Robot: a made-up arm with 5 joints.
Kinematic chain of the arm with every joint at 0, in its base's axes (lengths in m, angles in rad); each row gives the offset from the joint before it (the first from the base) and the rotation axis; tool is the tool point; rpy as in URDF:
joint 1: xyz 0 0 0.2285 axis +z
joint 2: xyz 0 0 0 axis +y
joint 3: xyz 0.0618 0 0.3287 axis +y
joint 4: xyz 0.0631 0 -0.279 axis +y
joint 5: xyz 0.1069 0 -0.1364 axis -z
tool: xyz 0 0 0 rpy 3.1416 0 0
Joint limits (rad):
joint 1: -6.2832..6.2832
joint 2: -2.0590..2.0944
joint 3: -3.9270..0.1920
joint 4: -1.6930..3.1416
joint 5: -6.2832..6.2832
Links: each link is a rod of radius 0.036 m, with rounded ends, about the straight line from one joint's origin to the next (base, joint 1, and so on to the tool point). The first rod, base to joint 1, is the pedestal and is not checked.
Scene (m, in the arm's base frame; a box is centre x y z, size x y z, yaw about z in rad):
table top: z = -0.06
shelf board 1: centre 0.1 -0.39 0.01 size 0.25 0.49 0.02 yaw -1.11
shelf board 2: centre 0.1 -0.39 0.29 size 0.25 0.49 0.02 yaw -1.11
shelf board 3: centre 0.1 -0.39 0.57 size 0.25 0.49 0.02 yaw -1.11
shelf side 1: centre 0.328 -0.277 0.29 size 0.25 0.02 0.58 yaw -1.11
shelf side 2: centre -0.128 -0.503 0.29 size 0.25 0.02 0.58 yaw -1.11
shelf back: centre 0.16 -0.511 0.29 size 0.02 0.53 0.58 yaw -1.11
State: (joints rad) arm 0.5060 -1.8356 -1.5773 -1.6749 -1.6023
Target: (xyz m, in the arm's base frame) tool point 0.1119 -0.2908 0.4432
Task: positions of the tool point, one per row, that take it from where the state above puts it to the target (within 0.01 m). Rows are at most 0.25 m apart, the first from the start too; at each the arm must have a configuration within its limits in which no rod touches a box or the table.
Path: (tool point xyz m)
1: -0.4912 -0.1215 0.4431
2: -0.4119 0.0087 0.5563
3: -0.2756 0.0806 0.6283
4: -0.1279 0.0781 0.6494
5: -0.0151 0.0160 0.6187
6: 0.0361 -0.0668 0.5444
7: 0.0295 -0.1248 0.4432
8: 0.0643 -0.2082 0.4553
9: 0.1119 -0.2908 0.4432

